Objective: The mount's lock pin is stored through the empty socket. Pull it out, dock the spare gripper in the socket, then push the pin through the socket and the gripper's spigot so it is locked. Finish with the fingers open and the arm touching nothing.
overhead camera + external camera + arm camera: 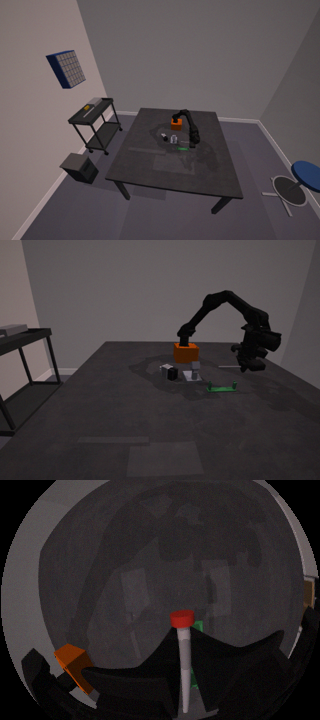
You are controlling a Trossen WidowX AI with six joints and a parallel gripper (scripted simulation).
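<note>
Right now my gripper tip is 30 mm short of the green cradle, 90 mm to the left of it and 60 mm above it. The rest, counted from my gripper tip: grey mount: 60 mm behind, 220 mm to the right, 30 mm below; then spare gripper: 80 mm behind, 350 mm to the right, 60 mm below.
</note>
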